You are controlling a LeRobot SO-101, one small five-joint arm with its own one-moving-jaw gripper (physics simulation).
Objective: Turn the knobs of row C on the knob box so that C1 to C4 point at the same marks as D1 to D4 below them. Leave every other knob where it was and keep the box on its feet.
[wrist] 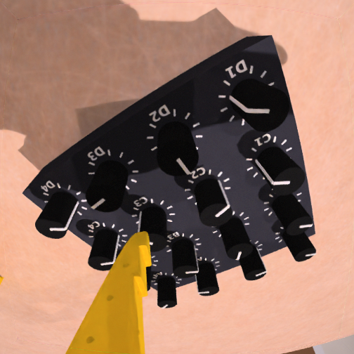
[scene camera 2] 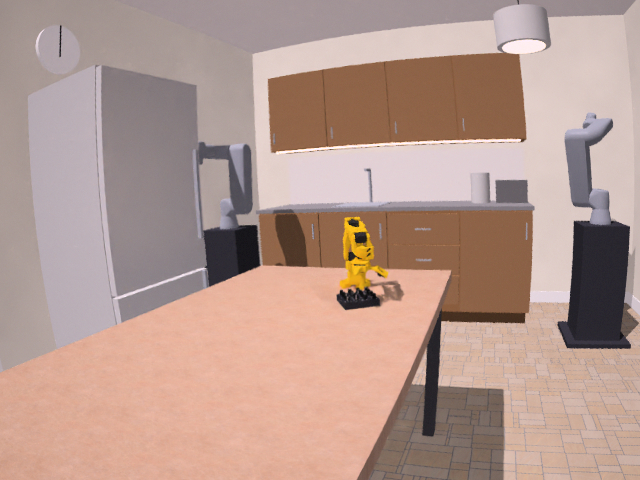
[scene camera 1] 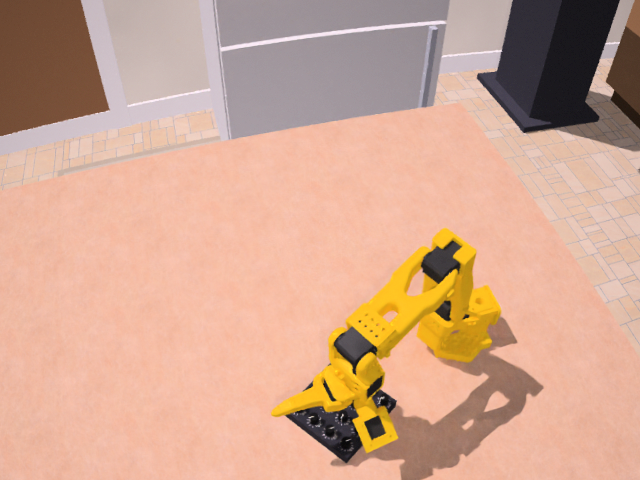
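Pixels of known places: hand at its tool point: (scene camera 2: 362,288); arm's base at its link origin: (scene camera 2: 353,287) (scene camera 1: 442,335).
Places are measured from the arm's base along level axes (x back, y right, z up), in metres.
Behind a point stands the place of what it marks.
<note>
The black knob box (scene camera 1: 347,456) @(z 0.023, x -0.199, y -0.146 m) (scene camera 2: 359,303) @(z 0.017, x -0.235, y -0.097 m) (wrist: 215,122) sits flat on the table under the arm. In the wrist view, C1 (wrist: 282,170) and D1 (wrist: 262,100) both point left. C2 (wrist: 209,197) points right, D2 (wrist: 175,140) lower right. C3 (wrist: 152,220) seems to point left, its top partly covered by the fixed jaw; D3 (wrist: 109,185) points lower left. C4 (wrist: 103,247) and D4 (wrist: 57,210) both point right. My gripper (wrist: 71,255) is wide open and empty, the fixed jaw's tip over C3's near side, the moving jaw barely showing at the left edge.
Rows B and A stand beyond row C in the wrist view, B3 (wrist: 185,255) close right of the fixed jaw. The arm's base (scene camera 1: 457,335) @(z 0.017, x 0.014, y -0.016 m) stands on the table (scene camera 1: 180,284) @(z 0.000, x -0.366, y 0.203 m) (scene camera 2: 232,387) @(z 0.000, x -0.781, y -0.013 m). The table's right edge runs past the box in scene camera 2.
</note>
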